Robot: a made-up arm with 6 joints.
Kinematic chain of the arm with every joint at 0, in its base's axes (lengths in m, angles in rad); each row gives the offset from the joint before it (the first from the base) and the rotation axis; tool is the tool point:
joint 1: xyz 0 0 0.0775 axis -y
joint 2: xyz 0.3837 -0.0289 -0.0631 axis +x
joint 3: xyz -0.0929 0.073 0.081 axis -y
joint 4: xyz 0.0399 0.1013 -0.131 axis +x
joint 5: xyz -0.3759 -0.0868 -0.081 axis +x
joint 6: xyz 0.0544 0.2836 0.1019 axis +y
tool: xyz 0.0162 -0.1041 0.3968
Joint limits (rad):
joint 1: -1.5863..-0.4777
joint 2: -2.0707..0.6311
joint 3: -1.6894..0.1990
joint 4: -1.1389..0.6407
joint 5: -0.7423..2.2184
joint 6: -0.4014..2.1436
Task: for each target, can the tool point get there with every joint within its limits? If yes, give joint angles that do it. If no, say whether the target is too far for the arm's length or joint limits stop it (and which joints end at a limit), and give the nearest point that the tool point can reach.
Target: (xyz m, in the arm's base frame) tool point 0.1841 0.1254 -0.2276
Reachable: yes | joints -0.8885 0.1302 -0.5570 -0.0657 1.2871 1.8199
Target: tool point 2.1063 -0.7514 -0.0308
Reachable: no: too far | nearest point 0.8195 -0.2674 0.0137 | short by 1.376 m
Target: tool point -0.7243 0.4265 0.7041
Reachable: no: joint limits stop it (at a limit: joint 1, joint 4, joint 5, joint 6) | nearest point -0.5108 0.2777 0.3370 | short by 0.450 m
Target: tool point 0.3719 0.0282 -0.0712
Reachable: yes | joints -0.9499 -1.4444 -1.5081 -0.1068 1.4889 0.7197
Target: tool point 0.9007 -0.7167 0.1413
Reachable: no: joint limits stop it (at a limit: joint 1, joint 2, joint 4, joint 6) | nearest point 0.6668 -0.4730 0.0743 | short by 0.344 m
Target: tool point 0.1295 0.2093 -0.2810
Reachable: yes | joints -0.7647 -0.3729 -0.9515 -0.0686 0.0748 1.3004
